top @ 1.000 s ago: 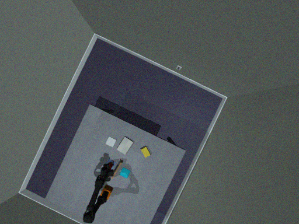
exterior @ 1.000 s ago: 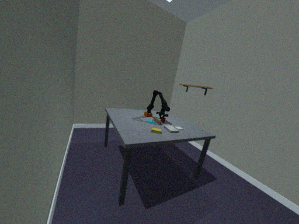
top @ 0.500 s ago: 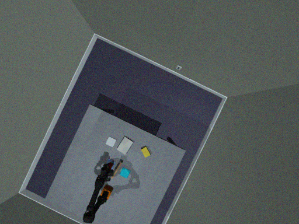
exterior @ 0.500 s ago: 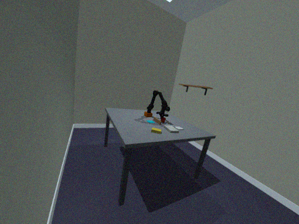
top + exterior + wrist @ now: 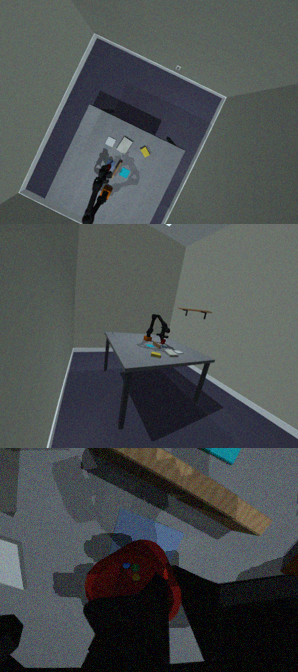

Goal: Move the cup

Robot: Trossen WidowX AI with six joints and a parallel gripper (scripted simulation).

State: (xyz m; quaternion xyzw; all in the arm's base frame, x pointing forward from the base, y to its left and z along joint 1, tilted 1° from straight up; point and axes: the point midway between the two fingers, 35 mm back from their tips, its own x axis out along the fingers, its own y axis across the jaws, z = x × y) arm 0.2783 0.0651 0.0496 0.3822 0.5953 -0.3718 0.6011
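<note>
My gripper tip is now 19 cm to the left of the cyan pad and 8 cm above it. From my gripper tip the other things lie so: cup: 3 cm ahead, 1 cm to the left; pale blue pad: 8 cm below, 3 cm ahead, 1 cm to the left; wooden board: 9 cm to the right, 6 cm below, 1 cm ahead.
</note>
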